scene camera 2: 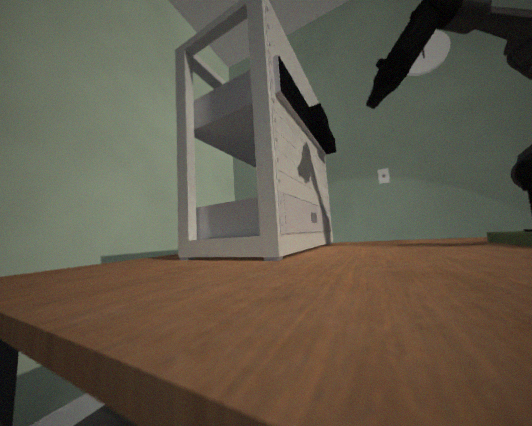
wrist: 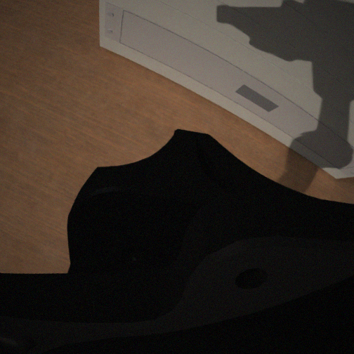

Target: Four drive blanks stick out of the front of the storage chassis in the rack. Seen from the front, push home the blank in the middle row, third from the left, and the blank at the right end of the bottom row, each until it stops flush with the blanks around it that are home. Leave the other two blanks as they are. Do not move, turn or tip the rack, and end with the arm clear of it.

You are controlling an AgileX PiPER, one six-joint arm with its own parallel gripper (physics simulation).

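Note:
The pale rack (scene camera 2: 268, 210) (wrist: 165, 52) stands upright on the table. The black storage chassis (scene camera 2: 292, 94) crosses its front high up. In the scene view, dark blanks (scene camera 2: 322, 129) stick out toward the chassis's far end, the right end seen from the front. They merge in the dark, so their rows and separate depths cannot be told. The chassis does not show in the wrist view. My gripper (scene camera 2: 371, 105) (wrist: 187, 153) is shut with nothing visible at its tips. It points downward, apart from the rack, out in front of the chassis.
The wooden table (scene camera 2: 300, 320) (wrist: 45, 130) carries the rack. The arm's shadow falls on the lower front panels. A green base (scene camera 2: 510, 238) is at the right edge of the scene view. A round clock (scene camera 2: 434, 52) and a socket (scene camera 2: 383, 175) are on the wall behind.

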